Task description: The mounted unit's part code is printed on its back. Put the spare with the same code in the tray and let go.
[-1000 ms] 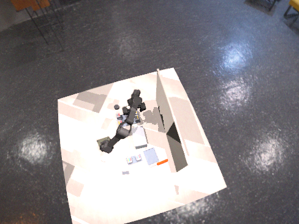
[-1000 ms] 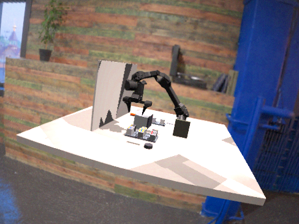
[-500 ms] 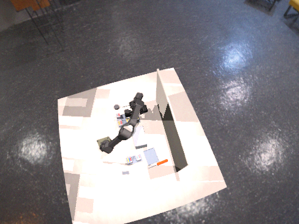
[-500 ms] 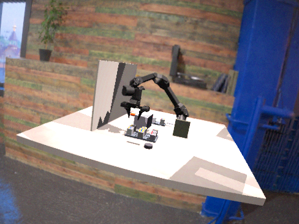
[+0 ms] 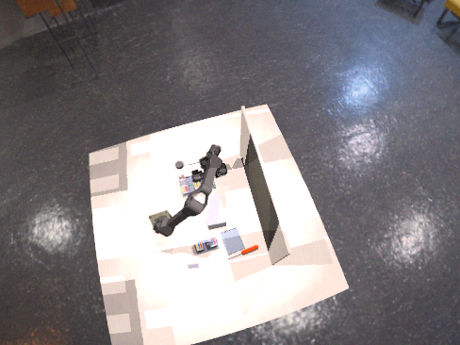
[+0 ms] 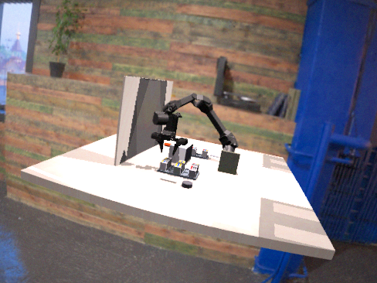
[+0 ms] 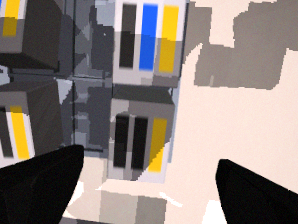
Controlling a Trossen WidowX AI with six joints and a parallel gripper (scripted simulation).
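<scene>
Now: gripper tip 40 mm above the grey spare block and 10 mm past it. Also, from my gripper tip: pale blue-grey square tray (360 mm to the right, 70 mm below, 30 mm behind); tall grey upright panel (230 mm to the right, 180 mm ahead, 150 mm above); black tape roll (200 mm to the left, 140 mm behind, 70 mm below).
</scene>
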